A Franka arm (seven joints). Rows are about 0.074 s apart.
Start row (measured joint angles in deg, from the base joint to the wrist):
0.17, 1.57, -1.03, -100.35, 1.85, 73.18, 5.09
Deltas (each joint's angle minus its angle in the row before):
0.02, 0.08, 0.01, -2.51, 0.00, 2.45, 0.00
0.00, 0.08, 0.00, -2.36, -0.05, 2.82, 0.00
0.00, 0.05, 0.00, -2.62, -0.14, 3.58, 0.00
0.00, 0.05, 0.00, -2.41, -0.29, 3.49, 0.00
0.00, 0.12, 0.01, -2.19, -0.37, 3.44, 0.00
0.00, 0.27, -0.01, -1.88, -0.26, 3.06, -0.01
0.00, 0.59, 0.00, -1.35, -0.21, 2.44, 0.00
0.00, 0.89, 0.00, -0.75, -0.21, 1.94, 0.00
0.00, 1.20, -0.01, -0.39, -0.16, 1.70, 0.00
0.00, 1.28, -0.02, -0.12, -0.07, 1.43, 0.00
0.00, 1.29, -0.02, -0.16, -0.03, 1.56, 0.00
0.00, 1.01, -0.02, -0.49, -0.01, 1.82, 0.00
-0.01, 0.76, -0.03, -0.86, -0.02, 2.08, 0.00
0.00, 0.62, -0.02, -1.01, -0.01, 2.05, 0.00
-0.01, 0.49, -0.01, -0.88, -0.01, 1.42, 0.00
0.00, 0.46, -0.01, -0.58, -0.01, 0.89, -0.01
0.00, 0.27, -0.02, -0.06, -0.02, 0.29, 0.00
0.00, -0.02, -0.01, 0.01, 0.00, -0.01, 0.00
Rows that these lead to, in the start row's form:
0.19, 1.65, -1.02, -102.86, 1.85, 75.63, 5.09
0.19, 1.73, -1.02, -105.22, 1.80, 78.45, 5.09
0.19, 1.78, -1.02, -107.84, 1.66, 82.03, 5.09
0.19, 1.83, -1.02, -110.25, 1.37, 85.52, 5.09
0.19, 1.95, -1.01, -112.44, 1.00, 88.96, 5.09
0.19, 2.22, -1.02, -114.32, 0.74, 92.02, 5.08
0.19, 2.81, -1.02, -115.67, 0.53, 94.46, 5.08
0.19, 3.70, -1.02, -116.42, 0.32, 96.40, 5.08
0.19, 4.90, -1.03, -116.81, 0.16, 98.10, 5.08
0.19, 6.18, -1.05, -116.93, 0.09, 99.53, 5.08
0.19, 7.47, -1.07, -117.09, 0.06, 101.09, 5.08
0.19, 8.48, -1.09, -117.58, 0.05, 102.91, 5.08
0.18, 9.24, -1.12, -118.44, 0.03, 104.99, 5.08
0.18, 9.86, -1.14, -119.45, 0.02, 107.04, 5.08
0.17, 10.35, -1.15, -120.33, 0.01, 108.46, 5.08
0.17, 10.81, -1.16, -120.91, 0.00, 109.35, 5.07
0.17, 11.08, -1.18, -120.97, -0.02, 109.64, 5.07
0.17, 11.06, -1.19, -120.96, -0.02, 109.63, 5.07

